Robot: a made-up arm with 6 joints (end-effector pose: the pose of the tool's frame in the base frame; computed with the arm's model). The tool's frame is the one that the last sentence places. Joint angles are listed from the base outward.
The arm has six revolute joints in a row. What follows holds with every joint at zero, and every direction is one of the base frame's.
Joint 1 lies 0.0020 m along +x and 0.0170 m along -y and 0.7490 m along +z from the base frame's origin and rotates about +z.
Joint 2 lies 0.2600 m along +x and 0.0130 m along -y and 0.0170 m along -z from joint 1 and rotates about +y.
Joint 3 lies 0.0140 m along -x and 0.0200 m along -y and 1.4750 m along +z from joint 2 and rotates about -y.
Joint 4 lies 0.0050 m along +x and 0.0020 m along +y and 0.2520 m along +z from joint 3 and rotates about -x.
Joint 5 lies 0.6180 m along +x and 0.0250 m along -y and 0.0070 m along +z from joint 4 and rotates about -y.
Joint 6 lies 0.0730 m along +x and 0.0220 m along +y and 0.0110 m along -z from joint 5 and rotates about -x.
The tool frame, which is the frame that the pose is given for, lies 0.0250 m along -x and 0.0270 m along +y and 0.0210 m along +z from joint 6; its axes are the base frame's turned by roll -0.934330, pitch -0.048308 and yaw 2.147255 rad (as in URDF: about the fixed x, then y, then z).
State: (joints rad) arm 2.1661 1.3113 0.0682 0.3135 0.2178 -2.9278
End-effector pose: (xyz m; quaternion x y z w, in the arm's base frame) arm -1.1442 1.7924 0.5666 0.6342 -0.0461 0.4388 0.6349
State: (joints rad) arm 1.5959 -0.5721 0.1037 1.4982 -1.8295 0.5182
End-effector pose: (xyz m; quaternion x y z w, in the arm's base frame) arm 0.0739 -0.2304 2.5133 -0.3233 0.2512 0.8817 0.2345
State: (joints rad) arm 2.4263 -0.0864 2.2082 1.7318 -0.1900 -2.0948
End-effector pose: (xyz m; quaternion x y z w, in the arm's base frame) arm 0.4263 -0.3516 2.5131 -0.4170 0.8602 0.2195 0.1951
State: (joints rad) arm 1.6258 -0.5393 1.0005 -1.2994 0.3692 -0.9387
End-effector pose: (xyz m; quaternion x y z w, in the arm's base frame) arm 0.1194 -0.7611 2.6576 -0.7538 0.4970 0.2766 0.3290
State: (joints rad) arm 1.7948 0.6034 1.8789 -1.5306 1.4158 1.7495
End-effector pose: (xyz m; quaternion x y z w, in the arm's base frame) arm -0.1493 1.0004 2.6743 0.1131 -0.7795 0.5025 0.3565
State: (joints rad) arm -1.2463 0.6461 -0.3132 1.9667 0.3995 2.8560
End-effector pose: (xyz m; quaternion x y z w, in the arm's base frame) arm 0.5319 -1.6909 1.5185 0.1046 -0.6319 -0.2822 0.7143
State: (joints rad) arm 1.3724 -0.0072 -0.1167 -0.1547 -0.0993 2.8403
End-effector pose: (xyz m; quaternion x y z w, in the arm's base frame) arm 0.2303 0.8770 2.3450 0.7306 -0.2424 -0.3724 0.5185
